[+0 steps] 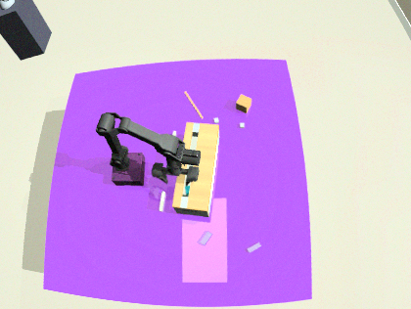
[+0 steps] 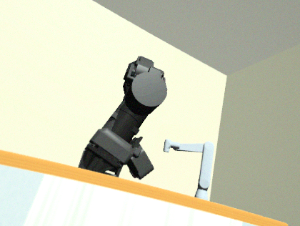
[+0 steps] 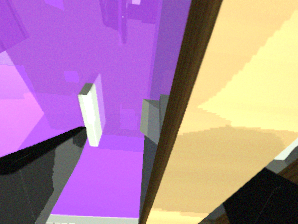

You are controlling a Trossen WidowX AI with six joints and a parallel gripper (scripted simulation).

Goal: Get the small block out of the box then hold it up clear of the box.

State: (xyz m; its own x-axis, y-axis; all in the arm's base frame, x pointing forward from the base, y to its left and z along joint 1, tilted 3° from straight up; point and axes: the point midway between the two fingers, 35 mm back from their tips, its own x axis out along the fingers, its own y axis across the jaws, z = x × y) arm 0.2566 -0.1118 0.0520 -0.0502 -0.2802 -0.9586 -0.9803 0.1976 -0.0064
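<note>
Now: gripper tip 50 mm short of the teal block and 30 mm to the left of it. Round my gripper tip: orange cube (400 mm to the left, 330 mm ahead, 60 mm below); thin orange stick (440 mm to the left, 90 mm below, 90 mm ahead); long orange box (80 mm to the left, 50 mm ahead, 30 mm below).
</note>
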